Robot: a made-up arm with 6 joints. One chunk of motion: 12 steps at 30 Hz.
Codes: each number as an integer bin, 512 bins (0 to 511) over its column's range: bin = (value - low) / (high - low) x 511, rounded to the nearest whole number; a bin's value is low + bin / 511 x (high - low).
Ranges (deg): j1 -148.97..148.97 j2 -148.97..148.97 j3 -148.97..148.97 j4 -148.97..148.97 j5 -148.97..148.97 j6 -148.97..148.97
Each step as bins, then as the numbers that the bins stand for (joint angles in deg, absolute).
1 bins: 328 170 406 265 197 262
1 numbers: 42.27 -49.85 87.75 5.54 -34.11 3.79
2 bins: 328 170 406 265 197 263
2 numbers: 42.27 -49.85 87.75 5.54 -34.11 4.37
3 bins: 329 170 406 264 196 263
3 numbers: 42.85 -49.85 87.75 4.96 -34.69 4.37
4 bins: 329 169 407 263 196 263
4 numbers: 42.85 -50.43 88.33 4.37 -34.69 4.37
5 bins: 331 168 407 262 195 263
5 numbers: 44.02 -51.02 88.33 3.79 -35.27 4.37
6 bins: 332 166 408 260 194 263
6 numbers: 44.60 -52.18 88.92 2.62 -35.86 4.37
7 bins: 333 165 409 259 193 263
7 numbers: 45.19 -52.77 89.50 2.04 -36.44 4.37
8 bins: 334 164 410 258 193 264
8 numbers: 45.77 -53.35 90.08 1.46 -36.44 4.96
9 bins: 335 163 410 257 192 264
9 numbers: 46.35 -53.93 90.08 0.87 -37.02 4.96
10 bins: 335 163 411 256 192 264
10 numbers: 46.35 -53.93 90.66 0.29 -37.02 4.96
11 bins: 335 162 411 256 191 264
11 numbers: 46.35 -54.52 90.66 0.29 -37.61 4.96
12 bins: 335 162 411 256 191 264
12 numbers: 46.35 -54.52 90.66 0.29 -37.61 4.96
